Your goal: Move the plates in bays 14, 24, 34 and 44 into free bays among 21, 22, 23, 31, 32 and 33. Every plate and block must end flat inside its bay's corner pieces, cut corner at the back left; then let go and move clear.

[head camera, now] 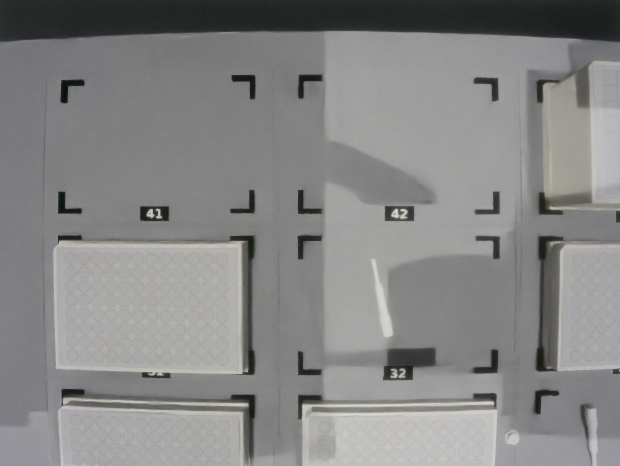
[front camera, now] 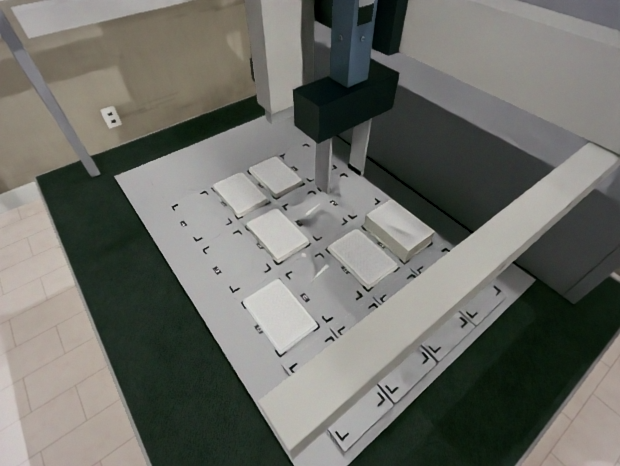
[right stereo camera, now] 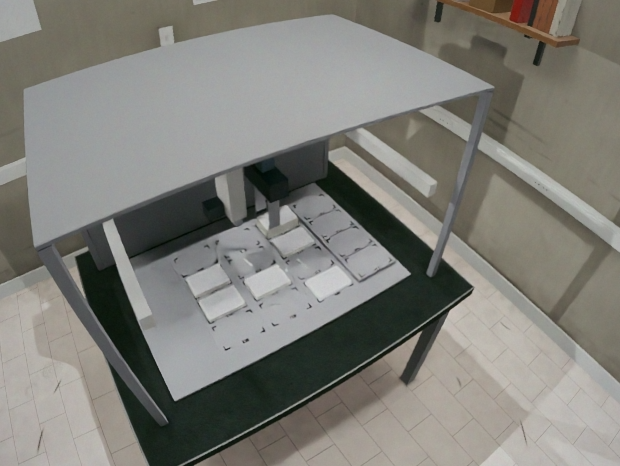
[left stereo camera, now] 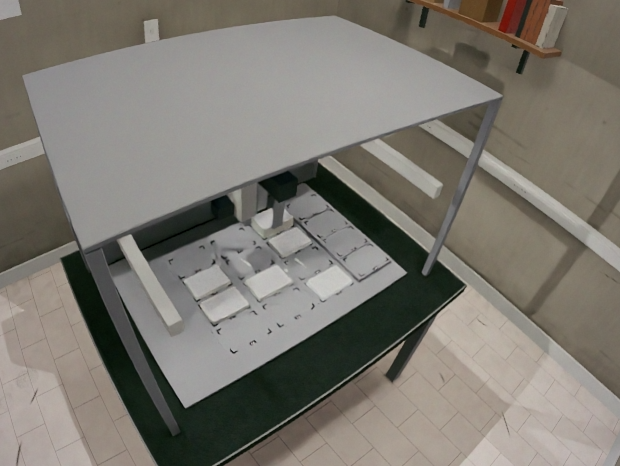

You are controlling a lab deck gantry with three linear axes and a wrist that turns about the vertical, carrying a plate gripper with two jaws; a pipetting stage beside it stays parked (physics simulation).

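Frame: origin at the robot's base, x ahead, y left, z up, level; centimetres.
Seen in the pictures: gripper, fingertip midpoint: [front camera: 339, 179] [right stereo camera: 267, 218] [left stereo camera: 269, 218]; robot's base, origin of the base link: [front camera: 173, 207] [right stereo camera: 226, 349] [left stereo camera: 233, 352].
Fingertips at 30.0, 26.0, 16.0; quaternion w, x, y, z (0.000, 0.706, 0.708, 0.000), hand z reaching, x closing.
Pixels of each thing's top centre, then the offset from my fingertips to it, as dx, dy, dz.
- white plate, middle of its top: [head camera: 145, 308] [front camera: 275, 173] [left stereo camera: 206, 280] [right stereo camera: 207, 279] -23.6, -0.3, -14.6
- tall block, middle of its top: [front camera: 399, 223] [left stereo camera: 272, 217] [right stereo camera: 277, 217] +9.2, +10.4, -11.8
My gripper [front camera: 340, 181] [right stereo camera: 266, 217] is open, its jaws apart above the deck with no plate between them. A white plate [front camera: 275, 175] [head camera: 150, 308] lies in bay 31, cut corner at the back left. Another plate [front camera: 239, 193] [head camera: 152, 438] lies in bay 21, and one plate [front camera: 278, 234] [head camera: 400, 438] in bay 22. A plate [front camera: 363, 256] [head camera: 593, 305] [left stereo camera: 289, 242] lies in bay 33. Bays 32 and 23 hold no plate. The strip of right-hand bays 14, 24, 34 and 44 [left stereo camera: 368, 256] holds no plates. The jaws do not show in the head view.
A tall block [front camera: 399, 227] [head camera: 606, 140] stands in bay 43, and a plate [front camera: 280, 315] [left stereo camera: 329, 283] in bay 13. Thin white pieces lie in bays 32 and 23, with a small round piece near them. A long beam [front camera: 436, 305] crosses above the right-hand side.
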